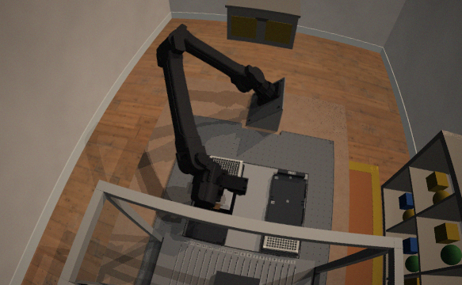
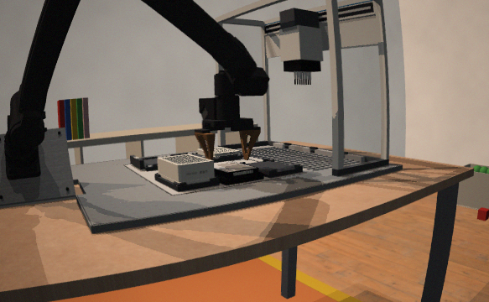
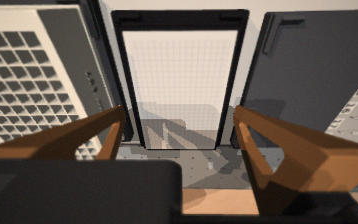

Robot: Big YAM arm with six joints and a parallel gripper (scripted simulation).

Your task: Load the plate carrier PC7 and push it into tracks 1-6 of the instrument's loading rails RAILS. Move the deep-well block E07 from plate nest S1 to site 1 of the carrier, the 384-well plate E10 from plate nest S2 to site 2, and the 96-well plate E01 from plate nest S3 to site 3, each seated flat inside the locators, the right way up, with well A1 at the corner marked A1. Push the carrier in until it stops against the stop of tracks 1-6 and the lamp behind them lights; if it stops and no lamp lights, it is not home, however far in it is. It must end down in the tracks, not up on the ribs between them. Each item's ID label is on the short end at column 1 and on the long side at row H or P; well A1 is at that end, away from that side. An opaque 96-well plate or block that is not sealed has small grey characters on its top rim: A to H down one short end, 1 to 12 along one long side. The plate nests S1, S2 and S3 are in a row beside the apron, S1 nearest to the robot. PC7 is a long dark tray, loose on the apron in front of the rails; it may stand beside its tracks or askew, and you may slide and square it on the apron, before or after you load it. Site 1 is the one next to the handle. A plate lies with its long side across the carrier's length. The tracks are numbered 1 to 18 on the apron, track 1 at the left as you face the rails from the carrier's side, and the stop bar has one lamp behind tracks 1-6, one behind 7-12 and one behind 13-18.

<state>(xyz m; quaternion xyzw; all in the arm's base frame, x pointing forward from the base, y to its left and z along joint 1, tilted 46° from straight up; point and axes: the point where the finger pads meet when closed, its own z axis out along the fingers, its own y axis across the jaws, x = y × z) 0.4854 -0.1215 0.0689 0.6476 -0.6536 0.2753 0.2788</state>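
Right now my hand is 40 mm above the nest S2. From my hand the other things lie so: nest S1: 110 mm behind, 10 mm to the left, 40 mm below; nest S3: 120 mm ahead, 40 mm below; dark carrier PC7: 10 mm ahead, 260 mm to the left, 30 mm below.
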